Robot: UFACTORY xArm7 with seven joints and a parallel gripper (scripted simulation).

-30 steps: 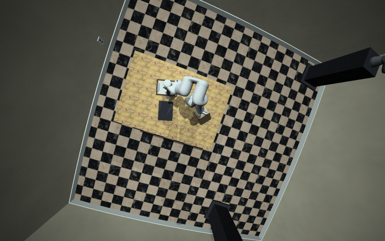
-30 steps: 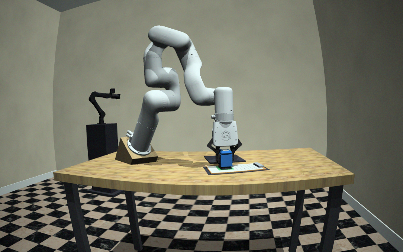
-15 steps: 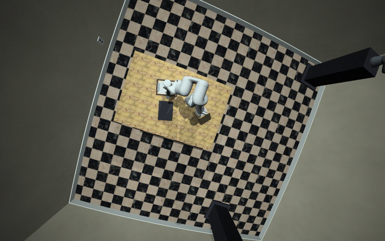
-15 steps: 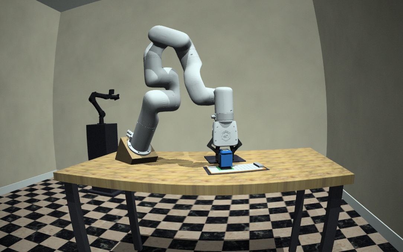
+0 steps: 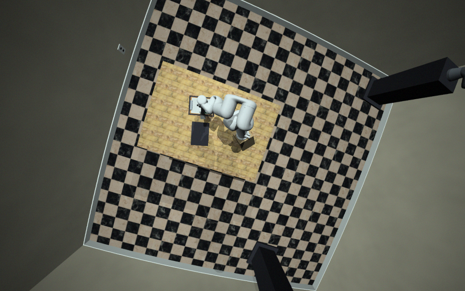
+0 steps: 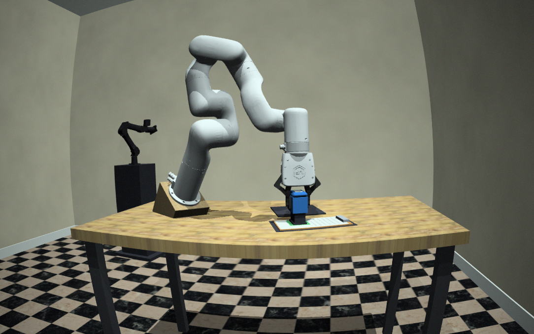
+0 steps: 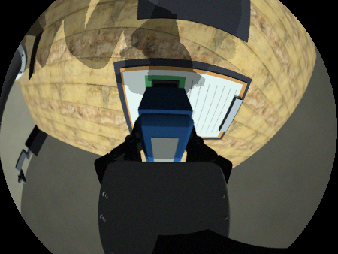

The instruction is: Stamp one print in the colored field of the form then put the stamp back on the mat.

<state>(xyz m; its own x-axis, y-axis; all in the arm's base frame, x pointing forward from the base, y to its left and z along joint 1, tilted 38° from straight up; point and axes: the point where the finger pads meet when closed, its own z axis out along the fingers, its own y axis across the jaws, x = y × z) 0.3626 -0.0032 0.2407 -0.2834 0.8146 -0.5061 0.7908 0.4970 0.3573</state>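
My hand is 20 mm above the blue stamp. Also, from my hand: dark mat: 50 mm behind, 250 mm to the left, 70 mm below.
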